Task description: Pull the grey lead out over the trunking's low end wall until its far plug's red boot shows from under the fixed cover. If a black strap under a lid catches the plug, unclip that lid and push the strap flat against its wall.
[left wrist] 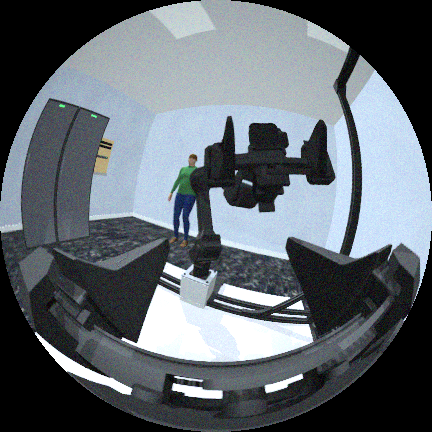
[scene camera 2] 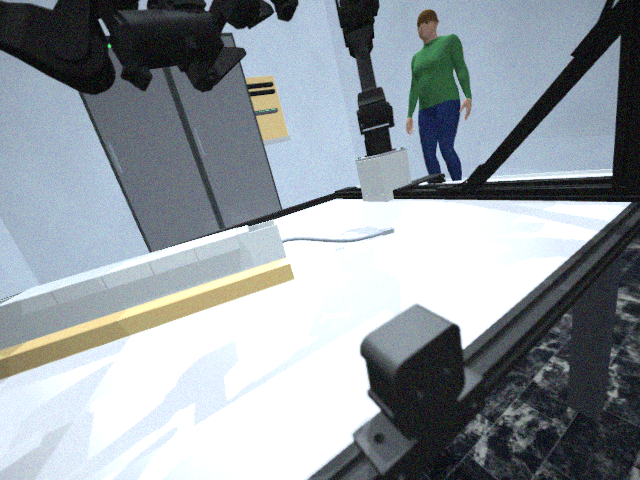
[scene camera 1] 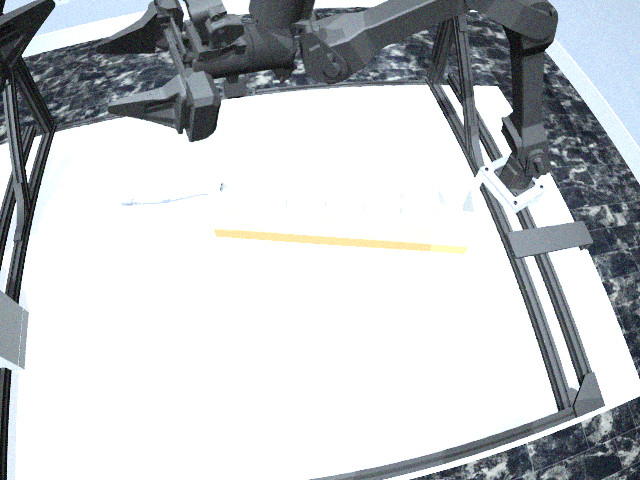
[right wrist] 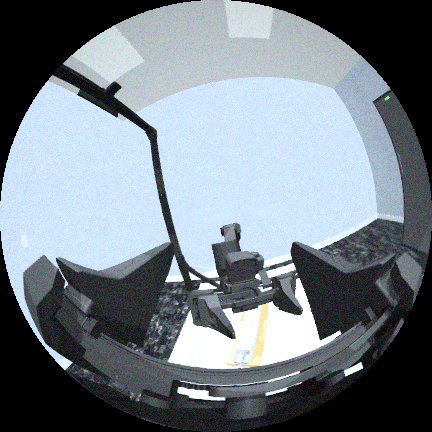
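Note:
The grey lead lies on the table, running out from one end of the pale trunking. The trunking is washed out in scene camera 1. Several lid panels show along it. A black strap and a red boot do not show. My left gripper is open and empty, raised above the table's far edge in scene camera 1. My right gripper is open and empty, high above the table and well away from the lead.
An orange-yellow strip runs along the trunking. Dark frame rails border the table. A camera box stands on a rail. A person in green stands beyond the table.

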